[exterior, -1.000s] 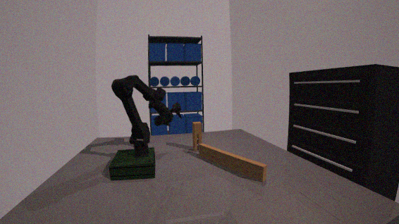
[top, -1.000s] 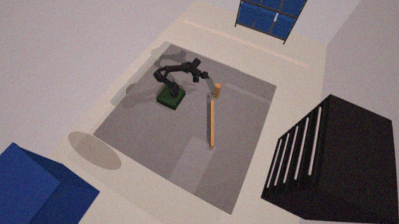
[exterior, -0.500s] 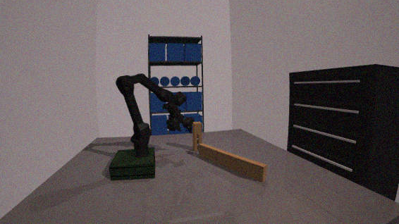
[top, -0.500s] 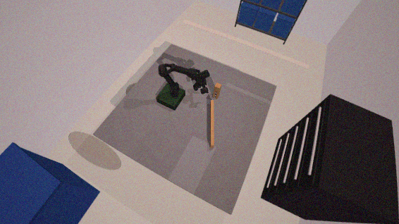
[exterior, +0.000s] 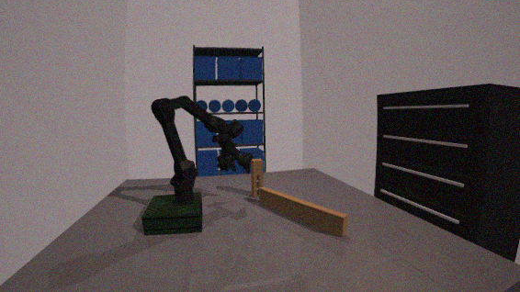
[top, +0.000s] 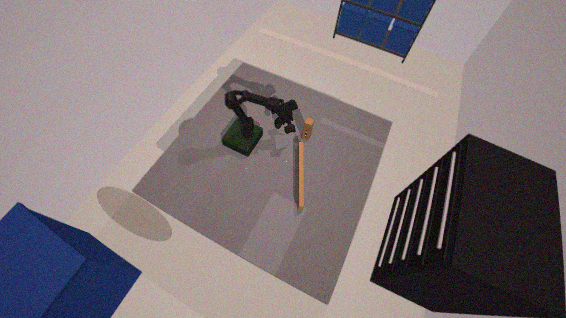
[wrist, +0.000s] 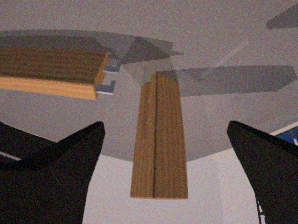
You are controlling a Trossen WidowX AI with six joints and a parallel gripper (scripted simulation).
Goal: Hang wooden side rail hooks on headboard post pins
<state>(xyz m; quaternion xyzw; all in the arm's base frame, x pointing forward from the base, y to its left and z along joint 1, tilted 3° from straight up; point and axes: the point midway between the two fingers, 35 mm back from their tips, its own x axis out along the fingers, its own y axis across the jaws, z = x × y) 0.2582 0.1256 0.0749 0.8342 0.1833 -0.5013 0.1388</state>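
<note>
Right now my gripper tip is 9 cm short of the headboard post, 4 cm to the right of it and 4 cm above it.
</note>
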